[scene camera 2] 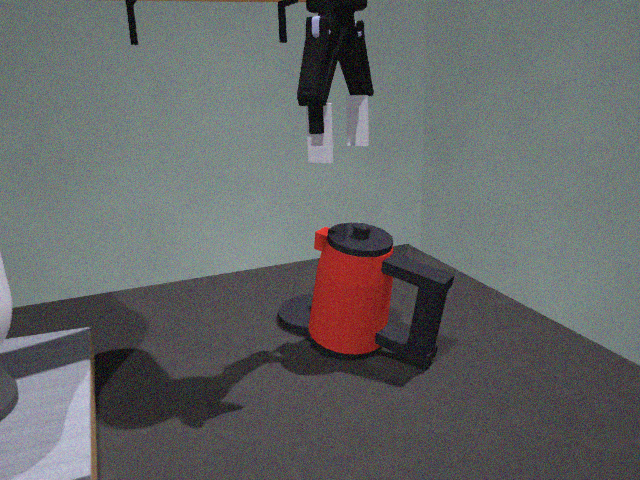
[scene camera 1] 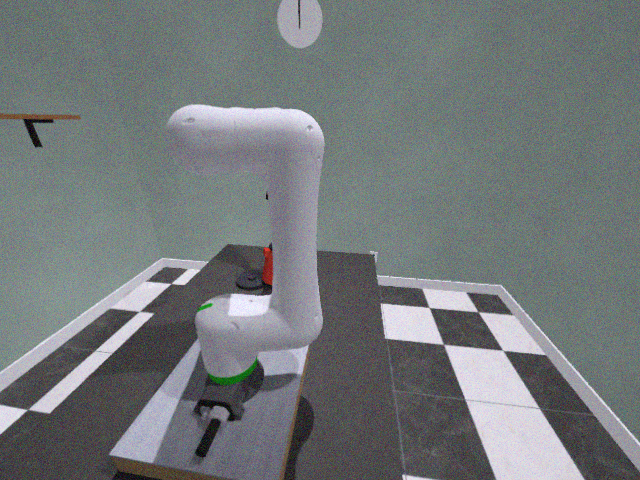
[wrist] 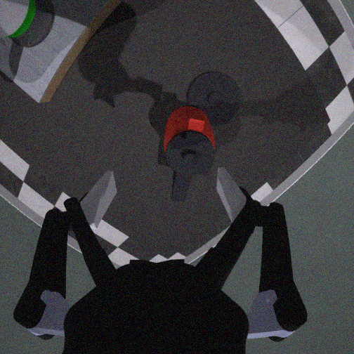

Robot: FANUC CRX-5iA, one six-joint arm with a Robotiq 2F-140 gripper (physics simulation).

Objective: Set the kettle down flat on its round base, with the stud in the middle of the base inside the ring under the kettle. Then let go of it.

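The red kettle (scene camera 1: pixel 267 266) (scene camera 2: pixel 351 299) (wrist: pixel 177 122), with a dark lid and black handle, stands beside the round dark base (scene camera 1: pixel 248 279) (scene camera 2: pixel 292 314) (wrist: pixel 205 92). It leans slightly towards its handle side in scene view 2. Its bottom is close against or on the base's edge; which one I cannot tell. The kettle's underside and its ring are hidden. The base's middle shows in the wrist view. My gripper (scene camera 2: pixel 339 144) (wrist: pixel 165 179) is open and empty, high above the kettle. In scene view 1 the arm hides most of the gripper and part of the kettle.
The arm (scene camera 1: pixel 294 217) stands on a pale mounting plate (scene camera 1: pixel 232 439) (scene camera 2: pixel 51 408) (wrist: pixel 35 82) on the dark table (scene camera 1: pixel 346 387) (scene camera 2: pixel 491 413) (wrist: pixel 150 55). A wall shelf (scene camera 1: pixel 43 117) hangs at the left in scene view 1. The table's far corner lies behind the kettle.
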